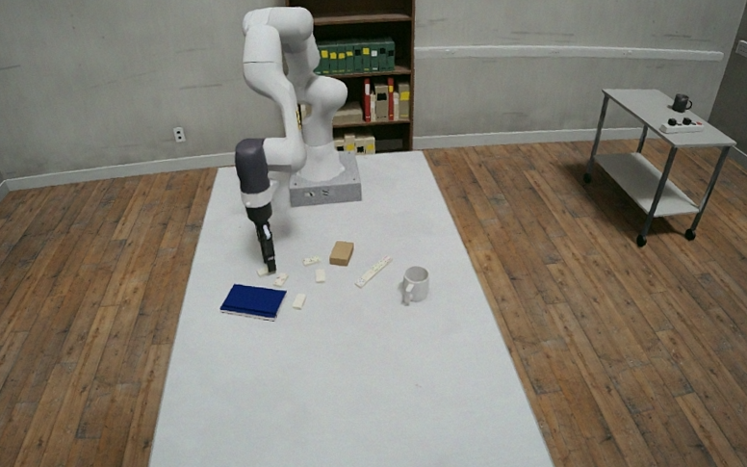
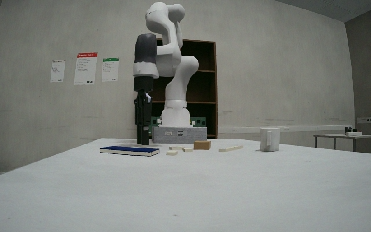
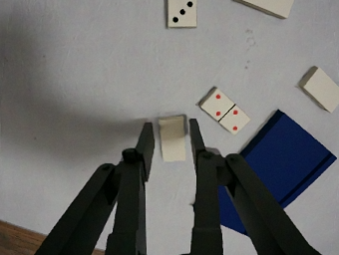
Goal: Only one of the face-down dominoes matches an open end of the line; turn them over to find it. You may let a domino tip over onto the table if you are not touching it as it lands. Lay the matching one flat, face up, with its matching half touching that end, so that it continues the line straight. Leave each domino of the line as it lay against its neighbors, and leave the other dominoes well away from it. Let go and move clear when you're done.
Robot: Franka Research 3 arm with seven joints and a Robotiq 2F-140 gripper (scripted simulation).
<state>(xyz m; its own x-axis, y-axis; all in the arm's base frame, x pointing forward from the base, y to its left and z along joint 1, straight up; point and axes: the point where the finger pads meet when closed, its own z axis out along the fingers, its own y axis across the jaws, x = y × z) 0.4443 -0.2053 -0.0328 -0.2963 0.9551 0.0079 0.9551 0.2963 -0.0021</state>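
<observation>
Right now the domino is 20 mm to the right of my hand and 50 mm below it. Round my hand: blue book: 140 mm ahead, 50 mm to the right, 40 mm below; white mug: 190 mm ahead, 420 mm to the left, 20 mm below; brown block: 30 mm behind, 230 mm to the left, 40 mm below.
</observation>
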